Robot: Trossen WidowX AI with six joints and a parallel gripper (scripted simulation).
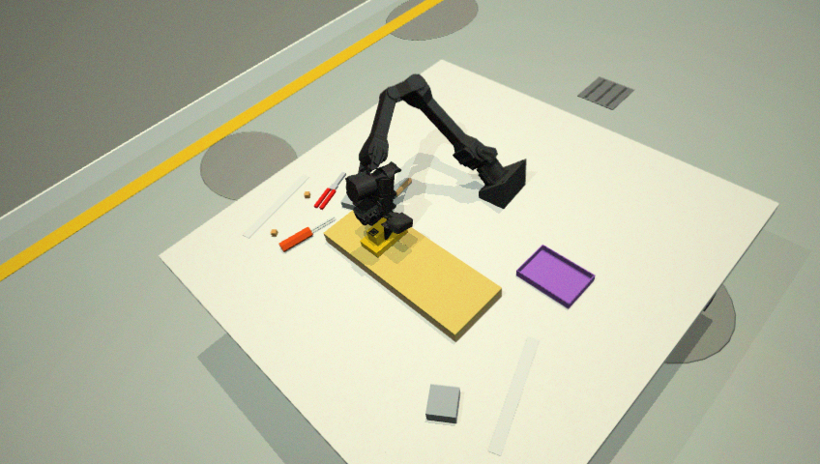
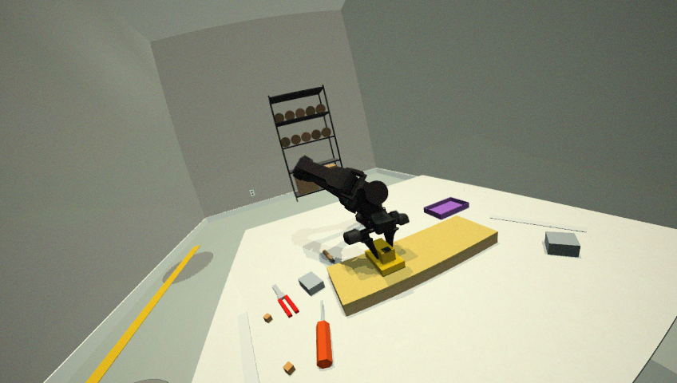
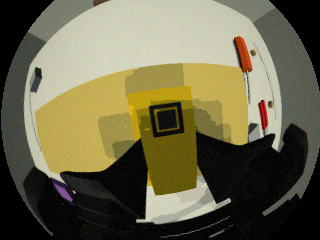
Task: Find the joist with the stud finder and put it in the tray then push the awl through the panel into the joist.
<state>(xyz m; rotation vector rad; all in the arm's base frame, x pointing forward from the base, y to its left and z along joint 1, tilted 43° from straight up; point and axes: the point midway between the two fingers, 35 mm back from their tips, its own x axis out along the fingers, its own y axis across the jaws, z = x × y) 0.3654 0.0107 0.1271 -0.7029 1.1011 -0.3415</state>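
My gripper tip is now 26 cm past the purple tray, 41 cm to the right of it and 5 cm above it. Round my gripper tip: awl (16 cm behind, 15 cm to the right, 6 cm below); grey block (19 cm ahead, 47 cm to the left, 5 cm below); yellow stud finder (1 cm ahead, 2 cm above).
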